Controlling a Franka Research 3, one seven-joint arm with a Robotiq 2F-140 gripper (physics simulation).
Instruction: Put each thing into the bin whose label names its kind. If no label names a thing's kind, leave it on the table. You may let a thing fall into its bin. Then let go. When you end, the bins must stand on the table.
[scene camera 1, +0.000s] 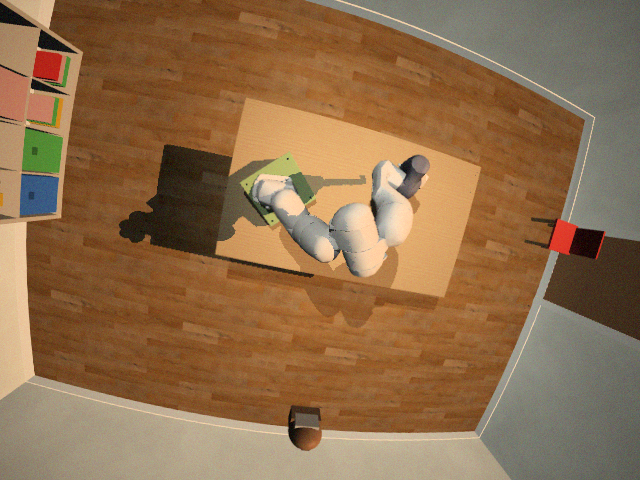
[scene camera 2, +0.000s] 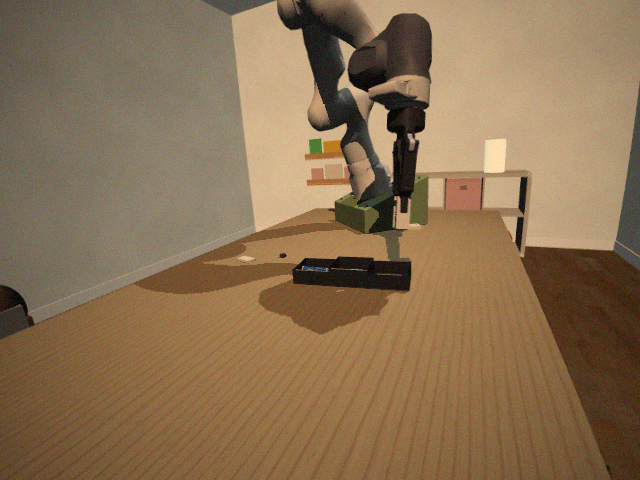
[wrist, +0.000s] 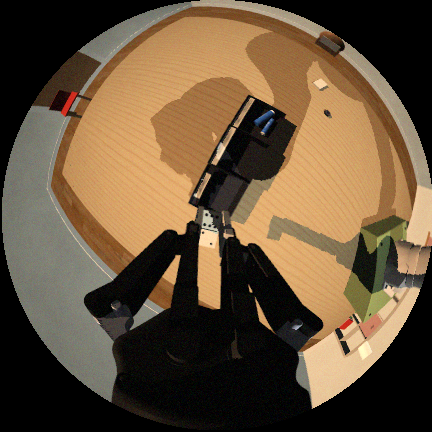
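A black bin block (scene camera 2: 352, 277) (wrist: 192, 203) with three compartments stands on the table. Light label strips show along its side in the wrist view, too small to read. Two blue cylinders (wrist: 264, 118) lie in its far compartment. My gripper (wrist: 210, 217) is shut on a white domino with black dots (wrist: 208, 238) (scene camera 2: 414, 226) and holds it in the air by the bin's near end in the wrist view. A small dark nut-like thing (wrist: 327, 113) (scene camera 2: 282, 255) and a pale flat block (wrist: 320, 83) (scene camera 2: 246, 258) lie apart on the table. In scene camera 1 the arm hides the bins and fingers.
The green robot base (scene camera 1: 283, 166) (scene camera 2: 353, 214) (wrist: 376, 265) stands at one end of the table (scene camera 1: 320, 129). The arm (scene camera 1: 354, 227) reaches over the table. A shelf unit (scene camera 2: 525, 206) stands beyond the base. A red chair (scene camera 1: 562, 237) is off the table.
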